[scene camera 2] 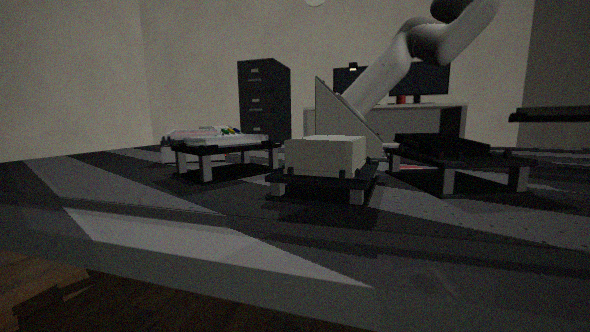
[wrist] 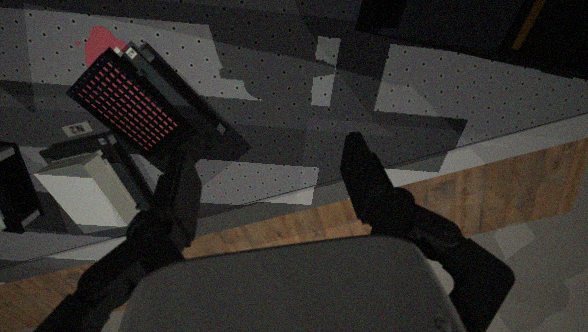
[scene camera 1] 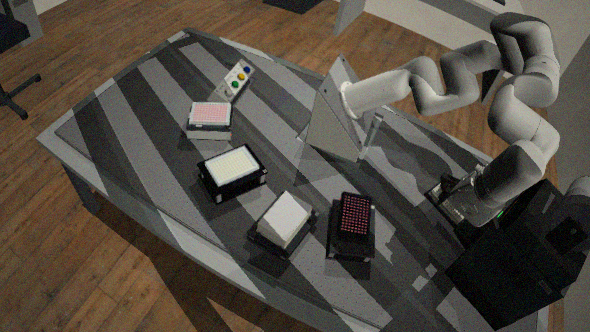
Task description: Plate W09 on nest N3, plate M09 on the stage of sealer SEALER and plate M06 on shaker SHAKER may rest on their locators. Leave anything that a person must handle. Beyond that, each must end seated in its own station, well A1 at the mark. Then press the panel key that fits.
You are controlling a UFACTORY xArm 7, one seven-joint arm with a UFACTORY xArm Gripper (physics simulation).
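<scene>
My gripper [wrist: 270, 158] is open and empty; in scene camera 1 the hand hangs over the sealer stage. A plate [scene camera 1: 452, 211] there is partly hidden by it. A dark plate with red wells [scene camera 1: 356, 215] [wrist: 127, 107] [scene camera 2: 440, 143] looks tilted on its black nest [scene camera 1: 350, 250]. A white deep block plate [scene camera 1: 285, 217] [scene camera 2: 325, 156] [wrist: 82, 200] stands on a low black nest [scene camera 2: 320, 181] beside the label N2 [wrist: 77, 129]. A cream-welled plate [scene camera 1: 233, 166] lies on another black nest. A pink-welled plate [scene camera 1: 210, 113] lies on the grey shaker [scene camera 1: 210, 134]. Well A1 marks are too small to tell.
The black sealer [scene camera 1: 500, 272] stands at the right. The key panel [scene camera 1: 231, 88] with blue, yellow, green and grey keys stands at the back left. A red spill [wrist: 100, 42] lies beside the dark plate's nest. My arm's slanted mount [scene camera 1: 332, 117] rises behind the nests.
</scene>
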